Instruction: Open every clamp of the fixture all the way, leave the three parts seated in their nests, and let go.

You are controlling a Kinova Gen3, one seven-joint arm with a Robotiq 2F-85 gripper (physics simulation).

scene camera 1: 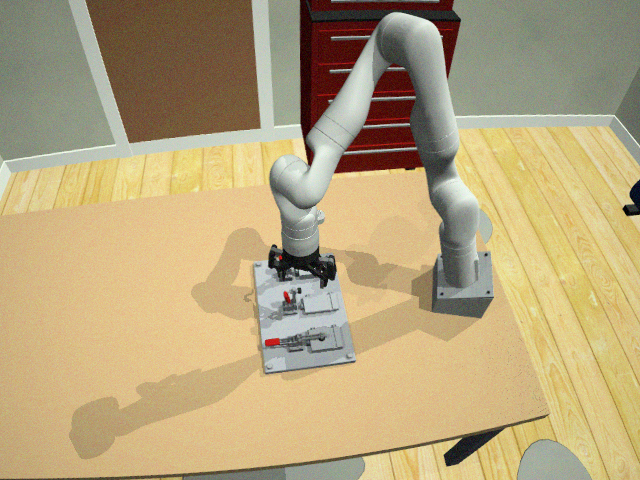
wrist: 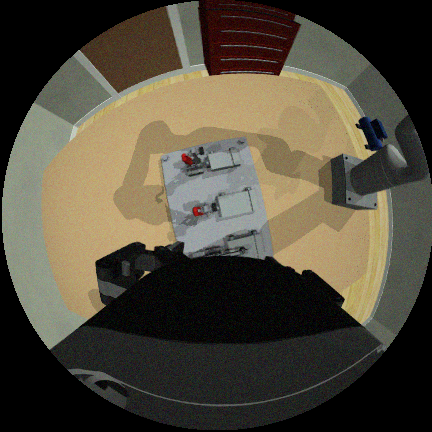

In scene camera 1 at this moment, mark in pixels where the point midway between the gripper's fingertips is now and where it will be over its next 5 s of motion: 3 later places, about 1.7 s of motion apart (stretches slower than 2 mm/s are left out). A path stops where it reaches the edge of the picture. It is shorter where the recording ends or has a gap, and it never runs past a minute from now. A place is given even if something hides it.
My gripper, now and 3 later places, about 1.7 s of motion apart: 303,281; 305,273; 285,248; 285,226
